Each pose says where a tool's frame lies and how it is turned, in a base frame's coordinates. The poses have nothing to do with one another.
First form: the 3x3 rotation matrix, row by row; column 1 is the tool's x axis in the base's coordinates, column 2 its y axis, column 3 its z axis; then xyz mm. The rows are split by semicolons.
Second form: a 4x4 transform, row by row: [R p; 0 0 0 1], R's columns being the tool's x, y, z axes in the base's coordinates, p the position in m. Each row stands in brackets. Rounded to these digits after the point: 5 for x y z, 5 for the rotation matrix.
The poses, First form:
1: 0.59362 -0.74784 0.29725; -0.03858 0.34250 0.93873; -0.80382 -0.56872 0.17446; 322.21 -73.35 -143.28
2: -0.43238 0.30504 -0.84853; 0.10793 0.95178 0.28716; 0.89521 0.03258 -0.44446; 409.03 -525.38 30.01
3: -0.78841 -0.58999 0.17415; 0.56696 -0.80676 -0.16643; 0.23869 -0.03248 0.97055; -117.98 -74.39 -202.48
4: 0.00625 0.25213 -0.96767; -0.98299 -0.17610 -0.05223; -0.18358 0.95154 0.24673; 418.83 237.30 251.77
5: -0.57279 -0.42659 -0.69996; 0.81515 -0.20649 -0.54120; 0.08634 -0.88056 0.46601; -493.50 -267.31 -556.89
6: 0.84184 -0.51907 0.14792; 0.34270 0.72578 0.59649; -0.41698 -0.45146 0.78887; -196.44 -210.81 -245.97
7: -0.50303 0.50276 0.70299; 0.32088 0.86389 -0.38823; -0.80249 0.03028 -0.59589; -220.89 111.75 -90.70
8: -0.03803 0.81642 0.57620; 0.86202 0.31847 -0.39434; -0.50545 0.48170 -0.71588; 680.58 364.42 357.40
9: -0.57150 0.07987 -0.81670; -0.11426 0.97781 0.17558; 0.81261 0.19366 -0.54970; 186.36 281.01 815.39
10: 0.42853 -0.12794 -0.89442; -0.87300 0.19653 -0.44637; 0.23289 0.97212 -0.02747; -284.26 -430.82 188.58
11: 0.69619 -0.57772 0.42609; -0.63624 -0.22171 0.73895; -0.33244 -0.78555 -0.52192; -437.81 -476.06 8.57
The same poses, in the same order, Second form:
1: [[0.59362 -0.74784 0.29725 0.32221], [-0.03858 0.34250 0.93873 -0.07335], [-0.80382 -0.56872 0.17446 -0.14328], [0 0 0 1]]
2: [[-0.43238 0.30504 -0.84853 0.40903], [0.10793 0.95178 0.28716 -0.52538], [0.89521 0.03258 -0.44446 0.03001], [0 0 0 1]]
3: [[-0.78841 -0.58999 0.17415 -0.11798], [0.56696 -0.80676 -0.16643 -0.07439], [0.23869 -0.03248 0.97055 -0.20248], [0 0 0 1]]
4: [[0.00625 0.25213 -0.96767 0.41883], [-0.98299 -0.17610 -0.05223 0.23730], [-0.18358 0.95154 0.24673 0.25177], [0 0 0 1]]
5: [[-0.57279 -0.42659 -0.69996 -0.49350], [0.81515 -0.20649 -0.54120 -0.26731], [0.08634 -0.88056 0.46601 -0.55689], [0 0 0 1]]
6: [[0.84184 -0.51907 0.14792 -0.19644], [0.34270 0.72578 0.59649 -0.21081], [-0.41698 -0.45146 0.78887 -0.24597], [0 0 0 1]]
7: [[-0.50303 0.50276 0.70299 -0.22089], [0.32088 0.86389 -0.38823 0.11175], [-0.80249 0.03028 -0.59589 -0.09070], [0 0 0 1]]
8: [[-0.03803 0.81642 0.57620 0.68058], [0.86202 0.31847 -0.39434 0.36442], [-0.50545 0.48170 -0.71588 0.35740], [0 0 0 1]]
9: [[-0.57150 0.07987 -0.81670 0.18636], [-0.11426 0.97781 0.17558 0.28101], [0.81261 0.19366 -0.54970 0.81539], [0 0 0 1]]
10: [[0.42853 -0.12794 -0.89442 -0.28426], [-0.87300 0.19653 -0.44637 -0.43082], [0.23289 0.97212 -0.02747 0.18858], [0 0 0 1]]
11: [[0.69619 -0.57772 0.42609 -0.43781], [-0.63624 -0.22171 0.73895 -0.47606], [-0.33244 -0.78555 -0.52192 0.00857], [0 0 0 1]]
